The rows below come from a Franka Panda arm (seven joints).
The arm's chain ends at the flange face. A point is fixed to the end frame.
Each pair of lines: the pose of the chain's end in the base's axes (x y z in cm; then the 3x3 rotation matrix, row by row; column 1 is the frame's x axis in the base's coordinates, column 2 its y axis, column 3 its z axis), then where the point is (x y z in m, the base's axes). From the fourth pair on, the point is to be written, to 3 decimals.
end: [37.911 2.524 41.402], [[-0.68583 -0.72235 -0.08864], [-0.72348 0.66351 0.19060], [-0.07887 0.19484 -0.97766]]
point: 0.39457 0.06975 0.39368
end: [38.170 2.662 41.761], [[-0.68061 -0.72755 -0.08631], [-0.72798 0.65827 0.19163], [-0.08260 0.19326 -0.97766]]
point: 0.39693 0.07127 0.39740
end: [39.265 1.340 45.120], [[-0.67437 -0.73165 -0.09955], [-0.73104 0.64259 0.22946], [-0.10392 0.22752 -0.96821]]
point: 0.40721 0.05897 0.43262
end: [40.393 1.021 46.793], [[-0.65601 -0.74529 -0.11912], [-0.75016 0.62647 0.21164], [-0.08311 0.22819 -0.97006]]
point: 0.417 0.056 0.448
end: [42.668 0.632 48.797], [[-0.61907 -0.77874 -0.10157], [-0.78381 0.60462 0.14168], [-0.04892 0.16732 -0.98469]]
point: 0.438 0.051 0.466
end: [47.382 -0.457 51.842], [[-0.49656 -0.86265 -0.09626], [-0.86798 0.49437 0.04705], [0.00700 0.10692 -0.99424]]
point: 0.479 0.040 0.493
